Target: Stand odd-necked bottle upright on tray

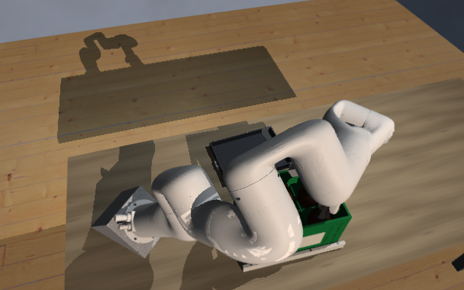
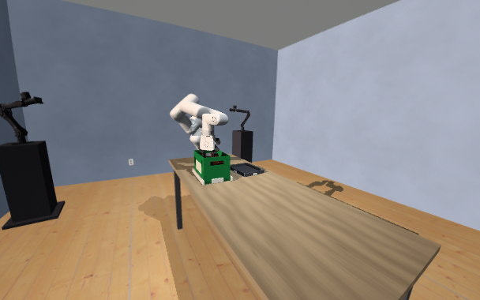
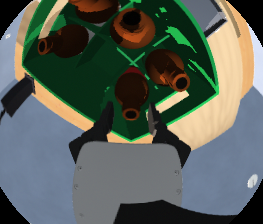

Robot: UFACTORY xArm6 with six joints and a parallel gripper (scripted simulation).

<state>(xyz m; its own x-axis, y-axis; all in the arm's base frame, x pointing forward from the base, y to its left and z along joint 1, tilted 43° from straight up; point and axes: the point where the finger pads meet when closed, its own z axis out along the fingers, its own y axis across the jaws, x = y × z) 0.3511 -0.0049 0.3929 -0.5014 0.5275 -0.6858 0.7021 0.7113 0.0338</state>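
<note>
My hand is 80 mm past the green crate, 60 mm to the right of it and 80 mm above it. From my hand the other things lie so: dark tray 50 mm behind, 360 mm to the left, 150 mm below.
</note>
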